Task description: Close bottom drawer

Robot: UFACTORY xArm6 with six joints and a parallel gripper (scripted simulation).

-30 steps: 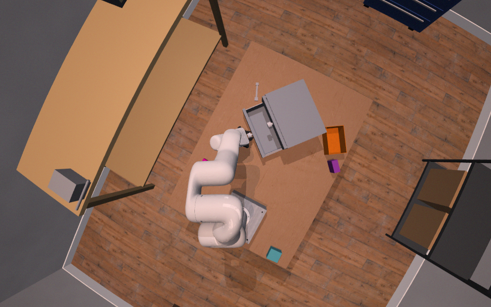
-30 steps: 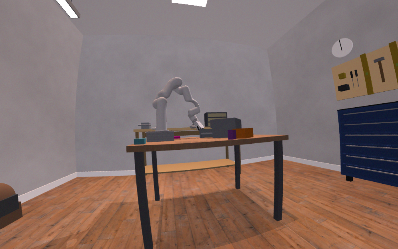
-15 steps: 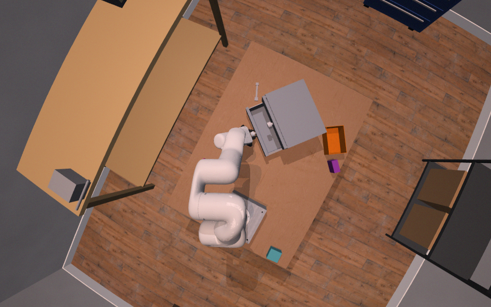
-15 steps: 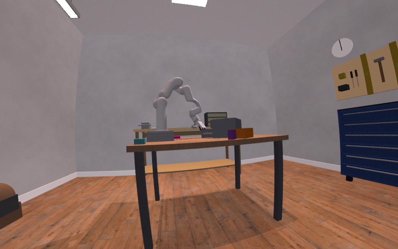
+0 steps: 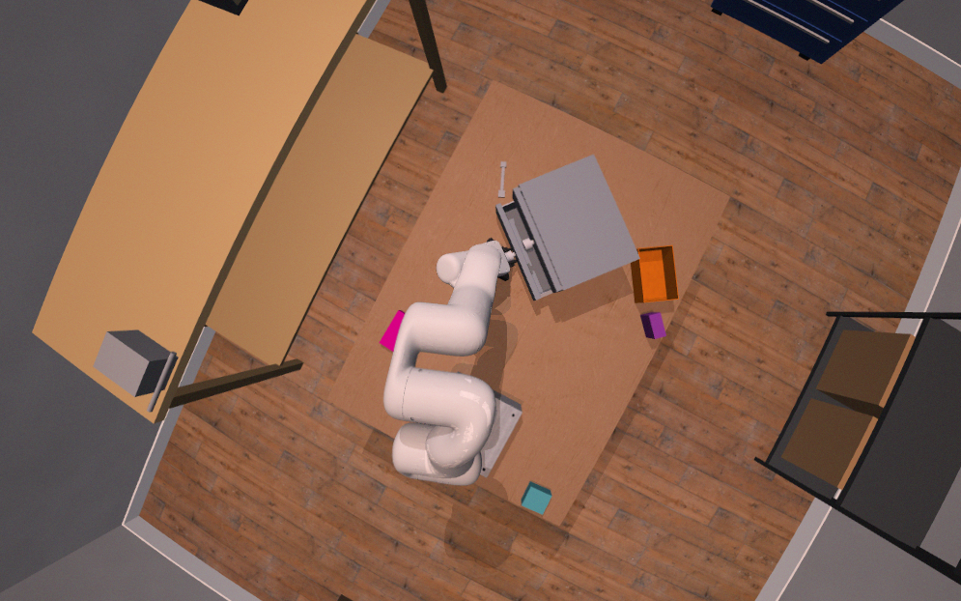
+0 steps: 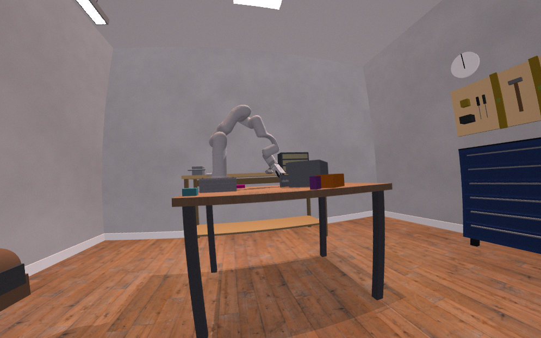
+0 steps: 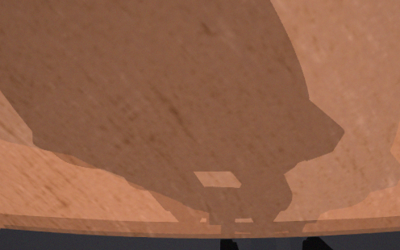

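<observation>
My hand is 100 mm short of the bottom drawer, 80 mm to the left of it and 20 mm above it. The rest, counted from my hand: magenta block 370 mm behind, 180 mm to the left, 40 mm below; then white bar 220 mm ahead, 140 mm to the left, 40 mm below; then grey cabinet 130 mm ahead, 110 mm to the right, 30 mm above.
</observation>
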